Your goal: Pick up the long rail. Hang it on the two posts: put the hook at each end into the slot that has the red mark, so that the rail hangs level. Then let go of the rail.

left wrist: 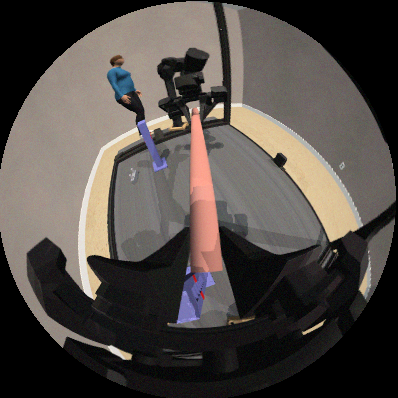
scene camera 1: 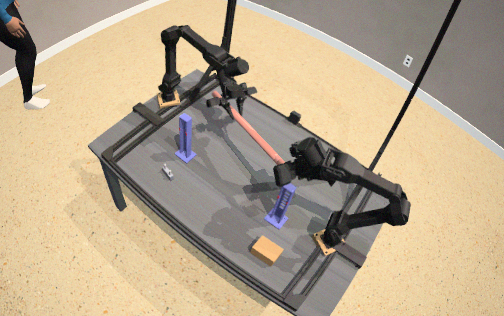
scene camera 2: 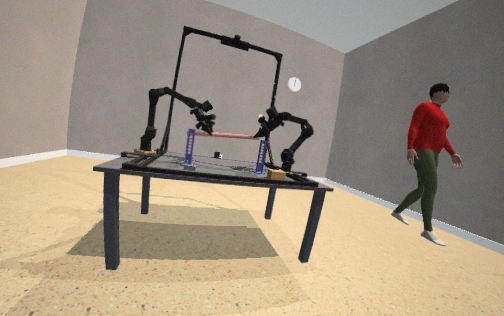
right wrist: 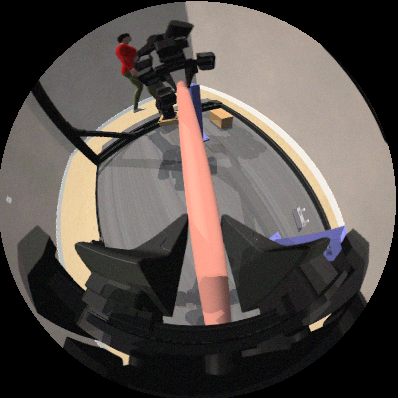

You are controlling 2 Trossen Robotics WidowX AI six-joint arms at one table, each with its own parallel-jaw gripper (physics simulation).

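Pixels of known places: left gripper, fingertip midpoint: (left wrist: pixel 203 230) (scene camera 2: pixel 253 137) (right wrist: pixel 181 88); right gripper, fingertip midpoint: (left wrist: pixel 195 123) (scene camera 1: pixel 237 118) (scene camera 2: pixel 212 135) (right wrist: pixel 204 218); left arm's base, origin of the base link: (scene camera 1: pixel 330 239) (scene camera 2: pixel 285 171) (right wrist: pixel 169 115); right arm's base, origin of the base link: (left wrist: pixel 177 124) (scene camera 1: pixel 168 97) (scene camera 2: pixel 145 150).
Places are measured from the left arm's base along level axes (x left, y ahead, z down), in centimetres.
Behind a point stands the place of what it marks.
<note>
The long salmon rail (scene camera 1: pixel 255 136) @[x 15.8, y 39.4, z -19.3 cm] (scene camera 2: pixel 230 136) @[x 16.2, y 39.2, z -18.0 cm] (left wrist: pixel 202 200) @[x 12.9, y 26.8, z -20.7 cm] (right wrist: pixel 197 175) @[x 16.6, y 48.4, z -18.9 cm] is held in the air, behind the posts in scene camera 1. My left gripper (scene camera 1: pixel 286 165) @[x 12.6, y 24.4, z -19.5 cm] (left wrist: pixel 203 230) @[x 12.6, y 24.4, z -19.5 cm] is shut on the rail near its right end. My right gripper (scene camera 1: pixel 233 114) @[x 17.2, y 51.5, z -17.0 cm] (right wrist: pixel 204 218) @[x 17.2, y 51.5, z -17.0 cm] is shut on the rail near its other end, which sticks out past the fingers. The left-hand blue post (scene camera 1: pixel 185 135) @[x 35.7, y 57.4, z -7.8 cm] (scene camera 2: pixel 190 147) @[x 34.8, y 55.8, z -8.1 cm] (left wrist: pixel 151 145) @[x 34.7, y 54.7, z -9.1 cm] and right-hand blue post (scene camera 1: pixel 284 200) @[x 13.4, y 17.5, z -9.6 cm] (scene camera 2: pixel 261 156) @[x 13.3, y 17.2, z -7.7 cm] (left wrist: pixel 190 302) @[x 13.0, y 17.6, z -18.8 cm] stand upright with red marks, apart from the rail in scene camera 1. The hooks cannot be made out.
A tan block (scene camera 1: pixel 266 250) @[x 24.9, y 4.8, z -2.6 cm] (scene camera 2: pixel 276 174) @[x 27.4, y 5.1, z -0.9 cm] (right wrist: pixel 221 118) @[x 23.8, y 10.3, z -2.2 cm] lies in front of the right-hand post. A small grey bracket (scene camera 1: pixel 167 172) @[x 46.2, y 48.2, z 0.0 cm] (left wrist: pixel 133 175) @[x 45.4, y 48.3, z 0.0 cm] (right wrist: pixel 300 218) @[x 45.6, y 49.3, z 0.1 cm] lies before the left-hand post. A small black box (scene camera 1: pixel 294 118) @[x -16.1, y 59.1, z -1.1 cm] (scene camera 2: pixel 217 155) @[x -15.8, y 59.3, z -0.1 cm] (left wrist: pixel 280 159) @[x -16.3, y 58.8, z -1.4 cm] is at the table's far edge.
</note>
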